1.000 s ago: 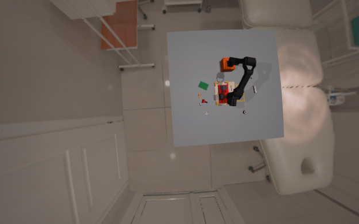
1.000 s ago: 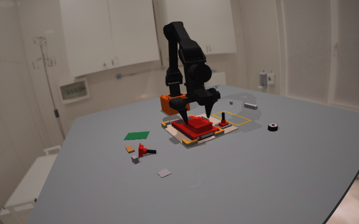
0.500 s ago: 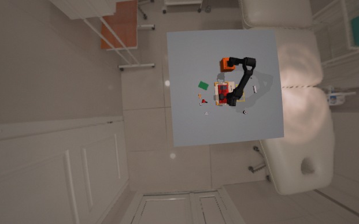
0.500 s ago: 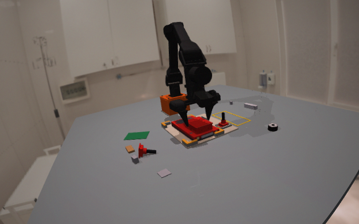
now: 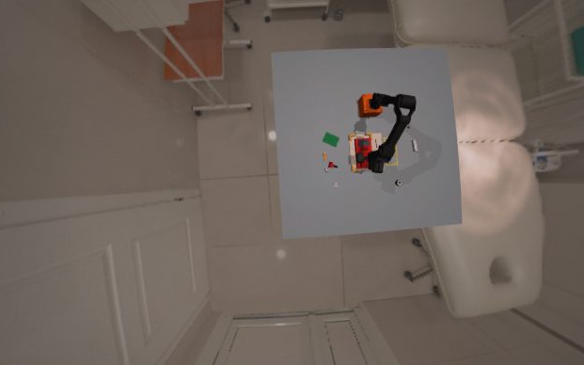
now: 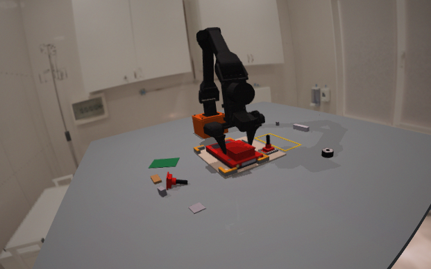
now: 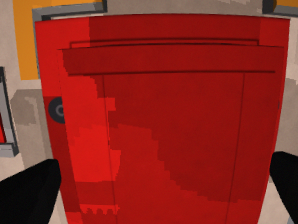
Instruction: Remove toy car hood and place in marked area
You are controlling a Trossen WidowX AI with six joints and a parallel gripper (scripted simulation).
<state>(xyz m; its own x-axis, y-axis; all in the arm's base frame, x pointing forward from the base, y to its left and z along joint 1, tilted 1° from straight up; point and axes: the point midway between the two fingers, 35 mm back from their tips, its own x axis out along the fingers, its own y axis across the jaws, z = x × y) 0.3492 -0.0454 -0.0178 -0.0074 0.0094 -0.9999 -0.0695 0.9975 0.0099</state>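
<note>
Right now my gripper tip is right at the red hood. Round my gripper tip: grey bar (10 cm behind, 36 cm to the left, 3 cm below); green tile (14 cm behind, 22 cm to the right, 4 cm below).
</note>
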